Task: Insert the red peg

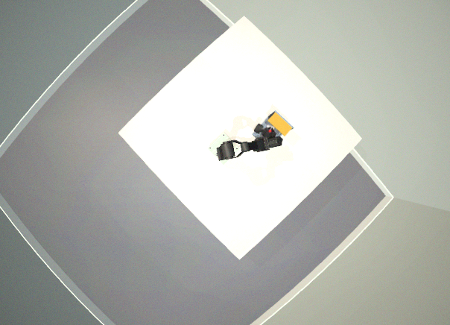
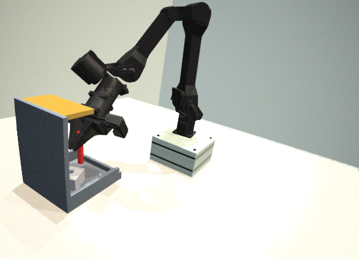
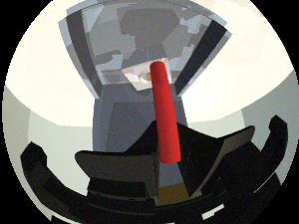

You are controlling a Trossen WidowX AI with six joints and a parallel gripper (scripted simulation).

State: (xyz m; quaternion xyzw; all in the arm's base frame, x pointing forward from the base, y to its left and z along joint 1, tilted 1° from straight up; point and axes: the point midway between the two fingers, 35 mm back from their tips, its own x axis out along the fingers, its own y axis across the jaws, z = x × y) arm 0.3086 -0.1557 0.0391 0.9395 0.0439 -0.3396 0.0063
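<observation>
The orange roof lies 100 mm above my gripper tip, 20 mm to the right of it and 20 mm ahead of it. Round my gripper tip: red peg 30 mm behind, 10 mm below.
</observation>
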